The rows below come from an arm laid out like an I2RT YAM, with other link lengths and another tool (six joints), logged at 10 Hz.
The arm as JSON. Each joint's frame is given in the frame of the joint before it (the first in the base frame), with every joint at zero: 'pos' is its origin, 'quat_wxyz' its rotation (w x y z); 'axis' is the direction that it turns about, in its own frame. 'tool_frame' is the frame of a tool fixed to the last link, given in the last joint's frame.
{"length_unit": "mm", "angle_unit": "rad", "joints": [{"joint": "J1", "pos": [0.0, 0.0, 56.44], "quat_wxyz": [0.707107, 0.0, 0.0, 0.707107], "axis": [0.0, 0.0, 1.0]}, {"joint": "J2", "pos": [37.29, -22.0, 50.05], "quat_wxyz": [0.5, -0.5, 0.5, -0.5], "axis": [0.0, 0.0, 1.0]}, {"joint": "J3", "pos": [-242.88, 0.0, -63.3], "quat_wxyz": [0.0, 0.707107, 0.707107, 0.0], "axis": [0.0, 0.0, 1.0]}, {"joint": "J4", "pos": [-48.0, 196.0, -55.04], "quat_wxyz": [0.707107, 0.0, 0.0, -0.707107], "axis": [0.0, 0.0, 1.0]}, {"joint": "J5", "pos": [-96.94, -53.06, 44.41], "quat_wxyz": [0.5, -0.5, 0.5, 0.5], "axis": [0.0, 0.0, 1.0]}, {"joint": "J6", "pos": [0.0, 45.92, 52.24], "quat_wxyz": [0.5, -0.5, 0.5, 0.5], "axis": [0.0, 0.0, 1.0]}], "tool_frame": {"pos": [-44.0, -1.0, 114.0], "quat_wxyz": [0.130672, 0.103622, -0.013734, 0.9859]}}
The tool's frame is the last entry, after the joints.
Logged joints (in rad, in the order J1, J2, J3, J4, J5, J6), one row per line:
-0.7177, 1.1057, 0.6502, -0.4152, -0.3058, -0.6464
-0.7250, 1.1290, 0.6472, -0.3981, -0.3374, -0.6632
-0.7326, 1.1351, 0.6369, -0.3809, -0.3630, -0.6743
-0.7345, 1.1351, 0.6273, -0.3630, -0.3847, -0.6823
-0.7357, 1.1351, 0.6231, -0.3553, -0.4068, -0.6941
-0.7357, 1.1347, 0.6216, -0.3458, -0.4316, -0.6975
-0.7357, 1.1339, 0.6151, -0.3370, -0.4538, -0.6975
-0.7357, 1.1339, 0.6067, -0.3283, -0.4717, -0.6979
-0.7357, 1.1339, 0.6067, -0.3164, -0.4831, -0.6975
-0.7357, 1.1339, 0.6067, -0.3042, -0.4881, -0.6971
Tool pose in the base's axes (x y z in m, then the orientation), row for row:
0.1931, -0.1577, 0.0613, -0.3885, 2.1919, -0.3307
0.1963, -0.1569, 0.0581, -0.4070, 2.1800, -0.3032
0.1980, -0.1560, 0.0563, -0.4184, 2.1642, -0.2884
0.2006, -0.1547, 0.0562, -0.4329, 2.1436, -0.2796
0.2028, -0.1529, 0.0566, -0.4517, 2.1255, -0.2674
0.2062, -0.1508, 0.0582, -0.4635, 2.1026, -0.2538
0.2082, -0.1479, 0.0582, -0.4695, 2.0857, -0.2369
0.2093, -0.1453, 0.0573, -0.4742, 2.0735, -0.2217
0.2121, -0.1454, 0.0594, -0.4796, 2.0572, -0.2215
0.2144, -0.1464, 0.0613, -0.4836, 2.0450, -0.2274
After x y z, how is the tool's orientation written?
As a rotation vector, in radians.
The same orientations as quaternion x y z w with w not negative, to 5 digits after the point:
-0.15578, 0.87888, -0.13260, 0.43095
-0.16360, 0.87630, -0.12188, 0.43645
-0.16871, 0.87264, -0.11629, 0.44329
-0.17520, 0.86755, -0.11316, 0.45151
-0.18337, 0.86286, -0.10855, 0.45833
-0.18896, 0.85718, -0.10347, 0.46780
-0.19204, 0.85312, -0.09690, 0.47530
-0.19443, 0.85018, -0.09090, 0.48076
-0.19720, 0.84587, -0.09108, 0.48715
-0.19924, 0.84251, -0.09369, 0.49163

